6 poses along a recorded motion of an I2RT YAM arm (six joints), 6.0 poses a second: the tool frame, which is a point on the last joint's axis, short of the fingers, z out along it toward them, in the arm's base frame.
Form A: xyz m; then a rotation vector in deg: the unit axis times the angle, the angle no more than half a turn.
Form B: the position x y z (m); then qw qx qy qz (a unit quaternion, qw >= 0). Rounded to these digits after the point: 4 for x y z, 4 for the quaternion.
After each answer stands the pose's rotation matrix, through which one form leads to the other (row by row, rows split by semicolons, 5 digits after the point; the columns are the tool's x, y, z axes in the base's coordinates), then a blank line. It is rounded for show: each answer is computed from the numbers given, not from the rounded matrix.
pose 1, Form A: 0.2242 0.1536 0.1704 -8.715 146.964 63.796
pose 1, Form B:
0.2242 0.1536 0.1704 0.1698 -0.0535 0.9026 0.3918
-0.93662 -0.22968 0.26455; 0.03642 0.68720 0.72555; -0.34845 0.68920 -0.63528

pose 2, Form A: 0.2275 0.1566 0.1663 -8.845 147.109 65.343
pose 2, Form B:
0.2275 0.1566 0.1663 0.1632 -0.0541 0.9003 0.3999
-0.94085 -0.22801 0.25062; 0.03308 0.67432 0.73770; -0.33720 0.70236 -0.62689

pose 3, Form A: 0.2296 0.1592 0.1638 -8.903 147.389 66.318
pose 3, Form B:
0.2296 0.1592 0.1638 0.1576 -0.0543 0.8992 0.4046
-0.94444 -0.22519 0.23944; 0.02983 0.66672 0.74471; -0.32734 0.71048 -0.62295

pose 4, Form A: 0.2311 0.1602 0.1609 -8.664 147.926 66.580
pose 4, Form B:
0.2311 0.1602 0.1609 0.1526 -0.0527 0.8999 0.4051
-0.94790 -0.21845 0.23188; 0.02871 0.66631 0.74512; -0.31728 0.71296 -0.62532

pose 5, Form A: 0.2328 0.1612 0.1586 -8.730 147.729 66.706
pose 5, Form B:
0.2328 0.1612 0.1586 0.1536 -0.0531 0.8993 0.4061
-0.94715 -0.22034 0.23314; 0.02918 0.66458 0.74665; -0.31946 0.71399 -0.62303

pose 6, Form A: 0.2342 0.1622 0.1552 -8.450 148.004 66.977
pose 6, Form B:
0.2342 0.1622 0.1552 0.1506 -0.0514 0.8994 0.4070
-0.94935 -0.21500 0.22916; 0.03025 0.66338 0.74767; -0.31277 0.71673 -0.62327

